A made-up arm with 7 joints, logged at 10 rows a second.
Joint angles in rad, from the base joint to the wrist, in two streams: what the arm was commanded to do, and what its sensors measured. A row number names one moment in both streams.
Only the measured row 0 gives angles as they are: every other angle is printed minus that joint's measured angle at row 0.
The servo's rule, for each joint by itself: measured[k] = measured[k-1] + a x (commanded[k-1-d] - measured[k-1]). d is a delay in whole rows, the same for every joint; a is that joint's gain. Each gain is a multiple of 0.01, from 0.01 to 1. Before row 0 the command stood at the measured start. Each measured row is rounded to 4 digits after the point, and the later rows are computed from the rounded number. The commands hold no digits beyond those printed.
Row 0, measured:
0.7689 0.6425 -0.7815 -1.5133 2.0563 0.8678 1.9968
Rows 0 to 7, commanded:
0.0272 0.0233 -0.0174 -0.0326 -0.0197 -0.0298 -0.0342
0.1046 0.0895 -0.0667 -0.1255 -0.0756 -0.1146 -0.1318
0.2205 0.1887 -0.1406 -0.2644 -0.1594 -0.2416 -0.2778
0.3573 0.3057 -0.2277 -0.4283 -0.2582 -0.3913 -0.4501
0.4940 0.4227 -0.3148 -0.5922 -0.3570 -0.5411 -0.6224
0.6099 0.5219 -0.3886 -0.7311 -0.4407 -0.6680 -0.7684
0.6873 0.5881 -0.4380 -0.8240 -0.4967 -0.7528 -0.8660
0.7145 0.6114 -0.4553 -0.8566 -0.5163 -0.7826 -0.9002
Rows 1 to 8, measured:
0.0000 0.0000 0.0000 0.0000 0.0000 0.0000 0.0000
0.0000 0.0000 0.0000 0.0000 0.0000 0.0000 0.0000
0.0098 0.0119 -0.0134 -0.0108 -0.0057 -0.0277 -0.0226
0.0439 0.0515 -0.0544 -0.0487 -0.0260 -0.1085 -0.0947
0.1075 0.1215 -0.1208 -0.1199 -0.0647 -0.2323 -0.2155
0.1974 0.2154 -0.2031 -0.2217 -0.1208 -0.3802 -0.3703
0.3042 0.3211 -0.2891 -0.3440 -0.1893 -0.5298 -0.5367
0.4143 0.4235 -0.3657 -0.4717 -0.2622 -0.6583 -0.6896
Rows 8 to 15, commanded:
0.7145 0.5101 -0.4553 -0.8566 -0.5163 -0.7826 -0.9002
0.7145 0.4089 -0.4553 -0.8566 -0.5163 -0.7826 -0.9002
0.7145 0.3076 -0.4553 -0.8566 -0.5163 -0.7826 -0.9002
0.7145 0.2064 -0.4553 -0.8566 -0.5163 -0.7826 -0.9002
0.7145 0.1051 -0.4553 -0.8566 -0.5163 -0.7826 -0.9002
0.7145 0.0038 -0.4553 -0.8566 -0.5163 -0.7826 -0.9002
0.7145 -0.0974 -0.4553 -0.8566 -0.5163 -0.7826 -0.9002
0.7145 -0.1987 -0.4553 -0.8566 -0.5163 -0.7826 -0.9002
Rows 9 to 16, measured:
0.5126 0.5074 -0.4214 -0.5880 -0.3302 -0.7462 -0.8060
0.5853 0.5604 -0.4475 -0.6766 -0.3842 -0.7801 -0.8682
0.6318 0.5347 -0.4535 -0.7360 -0.4225 -0.7824 -0.8893
0.6616 0.4705 -0.4549 -0.7758 -0.4497 -0.7826 -0.8965
0.6806 0.3874 -0.4552 -0.8025 -0.4690 -0.7826 -0.8989
0.6928 0.2951 -0.4553 -0.8204 -0.4827 -0.7826 -0.8998
0.7006 0.1982 -0.4553 -0.8323 -0.4924 -0.7826 -0.9001
0.7056 0.0991 -0.4553 -0.8403 -0.4993 -0.7826 -0.9002

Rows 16 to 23, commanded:
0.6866 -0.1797 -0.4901 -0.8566 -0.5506 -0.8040 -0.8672
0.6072 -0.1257 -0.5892 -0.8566 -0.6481 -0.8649 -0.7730
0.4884 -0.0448 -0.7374 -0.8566 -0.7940 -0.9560 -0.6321
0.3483 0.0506 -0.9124 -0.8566 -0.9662 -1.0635 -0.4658
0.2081 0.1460 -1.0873 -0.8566 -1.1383 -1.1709 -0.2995
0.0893 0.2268 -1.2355 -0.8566 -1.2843 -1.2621 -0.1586
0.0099 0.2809 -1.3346 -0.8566 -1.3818 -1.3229 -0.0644
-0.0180 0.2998 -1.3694 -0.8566 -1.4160 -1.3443 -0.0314
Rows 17 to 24, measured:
0.7088 -0.0011 -0.4553 -0.8457 -0.5042 -0.7826 -0.9002
0.7109 -0.1019 -0.4553 -0.8493 -0.5077 -0.7826 -0.9002
0.7022 -0.1416 -0.4821 -0.8517 -0.5201 -0.8025 -0.8784
0.6680 -0.1335 -0.5646 -0.8533 -0.5572 -0.8605 -0.8088
0.6033 -0.0883 -0.6977 -0.8544 -0.6259 -0.9493 -0.6922
0.5115 -0.0175 -0.8630 -0.8551 -0.7246 -1.0555 -0.5428
0.4023 0.0659 -1.0357 -0.8556 -0.8446 -1.1628 -0.3822
0.2896 0.1480 -1.1895 -0.8559 -0.9721 -1.2551 -0.2346

